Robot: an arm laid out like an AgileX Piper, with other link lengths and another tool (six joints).
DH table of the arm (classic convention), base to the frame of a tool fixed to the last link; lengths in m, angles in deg. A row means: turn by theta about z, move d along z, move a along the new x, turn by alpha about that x. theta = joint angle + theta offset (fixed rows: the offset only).
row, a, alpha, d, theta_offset
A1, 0, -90, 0.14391, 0
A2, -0.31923, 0, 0, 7.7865
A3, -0.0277, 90, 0, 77.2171
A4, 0, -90, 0.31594, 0
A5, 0, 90, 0, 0
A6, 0.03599, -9, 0.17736, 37.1
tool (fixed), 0, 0, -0.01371, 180
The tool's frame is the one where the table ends.
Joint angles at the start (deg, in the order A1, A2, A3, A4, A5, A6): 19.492, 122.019, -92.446, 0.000, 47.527, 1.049
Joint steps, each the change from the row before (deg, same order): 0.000, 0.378, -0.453, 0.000, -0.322, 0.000; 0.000, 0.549, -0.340, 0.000, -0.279, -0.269; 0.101, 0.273, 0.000, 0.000, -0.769, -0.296; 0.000, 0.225, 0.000, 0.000, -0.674, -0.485; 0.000, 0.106, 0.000, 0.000, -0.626, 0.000; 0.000, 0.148, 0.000, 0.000, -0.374, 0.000; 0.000, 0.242, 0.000, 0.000, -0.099, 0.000; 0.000, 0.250, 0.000, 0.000, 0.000, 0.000; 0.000, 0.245, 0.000, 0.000, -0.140, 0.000
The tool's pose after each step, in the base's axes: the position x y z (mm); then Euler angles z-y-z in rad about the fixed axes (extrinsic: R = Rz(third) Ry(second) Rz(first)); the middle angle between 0 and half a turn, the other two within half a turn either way. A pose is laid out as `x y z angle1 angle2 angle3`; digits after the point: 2 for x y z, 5 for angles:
491.12 195.63 117.14 -2.19872 2.70795 0.63734
493.09 196.18 114.06 -2.20293 2.70722 0.63797
494.65 197.57 111.82 -2.21259 2.69941 0.63588
496.29 197.88 109.97 -2.22399 2.69271 0.63360
497.92 198.46 109.27 -2.22989 2.68401 0.62829
498.84 198.79 108.06 -2.23240 2.68023 0.62604
498.96 198.83 105.84 -2.23082 2.68262 0.62746
498.80 198.77 103.50 -2.22802 2.68681 0.62997
499.01 198.85 101.27 -2.22683 2.68856 0.63104

